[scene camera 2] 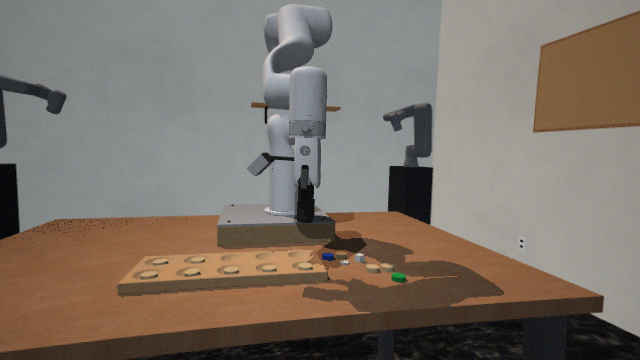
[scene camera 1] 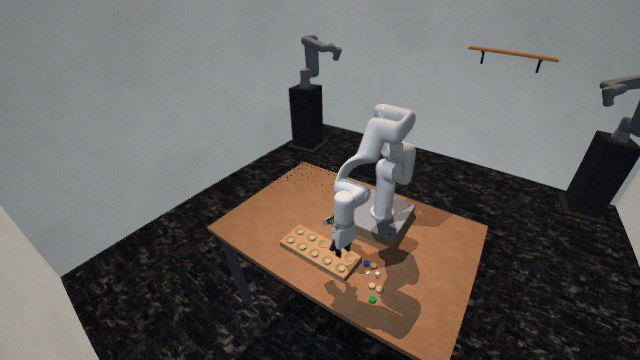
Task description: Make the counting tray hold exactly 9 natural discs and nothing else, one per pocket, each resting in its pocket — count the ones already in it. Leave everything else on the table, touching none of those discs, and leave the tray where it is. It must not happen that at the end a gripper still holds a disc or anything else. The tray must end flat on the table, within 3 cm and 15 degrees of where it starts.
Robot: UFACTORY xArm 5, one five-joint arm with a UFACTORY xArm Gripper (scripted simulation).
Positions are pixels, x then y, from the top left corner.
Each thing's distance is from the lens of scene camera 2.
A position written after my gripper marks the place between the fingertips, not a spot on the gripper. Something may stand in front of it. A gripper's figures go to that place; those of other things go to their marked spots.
my gripper point(scene camera 2: 305, 219): 0.71 m
wooden counting tray point(scene camera 2: 212, 274): 0.71 m
